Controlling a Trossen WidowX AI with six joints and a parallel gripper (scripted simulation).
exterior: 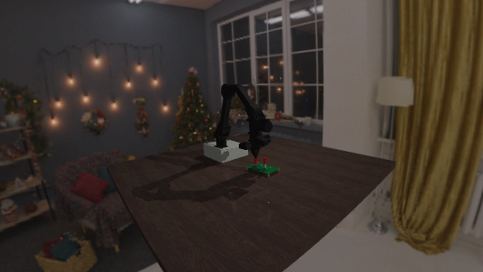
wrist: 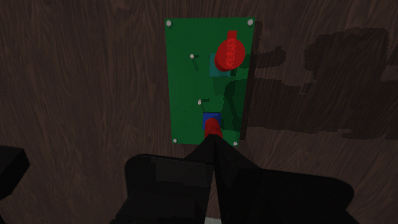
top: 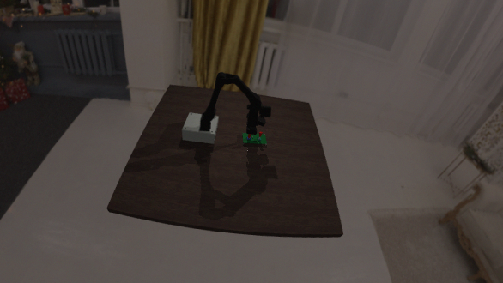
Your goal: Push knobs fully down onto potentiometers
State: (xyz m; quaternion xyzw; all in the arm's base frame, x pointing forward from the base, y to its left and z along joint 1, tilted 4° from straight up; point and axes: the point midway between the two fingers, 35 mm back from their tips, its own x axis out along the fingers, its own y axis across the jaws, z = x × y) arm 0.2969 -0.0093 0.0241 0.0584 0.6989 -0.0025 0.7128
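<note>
The knob lies 70 mm ahead of my gripper tip and 10 mm to the right of it.
</note>
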